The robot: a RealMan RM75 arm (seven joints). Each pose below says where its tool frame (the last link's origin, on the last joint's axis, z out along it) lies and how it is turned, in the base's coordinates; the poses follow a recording.
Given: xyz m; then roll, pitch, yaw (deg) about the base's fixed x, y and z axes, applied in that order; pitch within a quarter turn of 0, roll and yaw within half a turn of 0.
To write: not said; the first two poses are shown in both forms.
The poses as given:
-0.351 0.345 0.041 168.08 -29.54 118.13
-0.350 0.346 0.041 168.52 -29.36 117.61
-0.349 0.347 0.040 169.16 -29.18 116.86
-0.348 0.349 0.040 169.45 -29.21 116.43
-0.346 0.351 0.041 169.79 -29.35 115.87
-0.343 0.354 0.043 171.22 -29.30 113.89
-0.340 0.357 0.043 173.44 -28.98 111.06
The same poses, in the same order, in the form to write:
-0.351 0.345 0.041 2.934 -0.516 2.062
-0.350 0.346 0.041 2.941 -0.512 2.053
-0.349 0.347 0.040 2.952 -0.509 2.040
-0.348 0.349 0.040 2.957 -0.510 2.032
-0.346 0.351 0.041 2.963 -0.512 2.022
-0.343 0.354 0.043 2.988 -0.511 1.988
-0.340 0.357 0.043 3.027 -0.506 1.938

